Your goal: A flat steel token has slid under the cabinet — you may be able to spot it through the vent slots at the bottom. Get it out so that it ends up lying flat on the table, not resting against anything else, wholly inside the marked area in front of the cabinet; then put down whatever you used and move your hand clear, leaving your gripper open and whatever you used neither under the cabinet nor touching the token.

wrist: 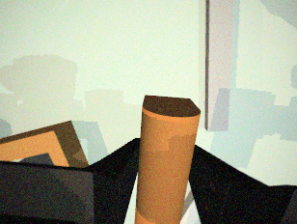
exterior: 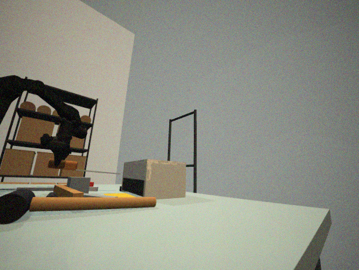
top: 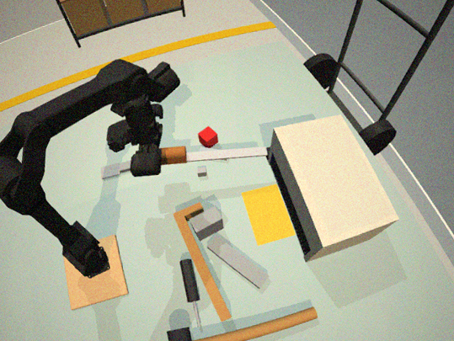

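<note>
Right now the small grey block is 100 mm ahead of my gripper tip, 40 mm to the right of it and 100 mm below it. From my gripper tip the other things lie so: grey L-shaped strip: 80 mm behind, 90 mm to the left, 100 mm below; then white bar: 160 mm ahead, 100 mm below; then red cube: 160 mm ahead, 50 mm to the left, 90 mm below.
</note>
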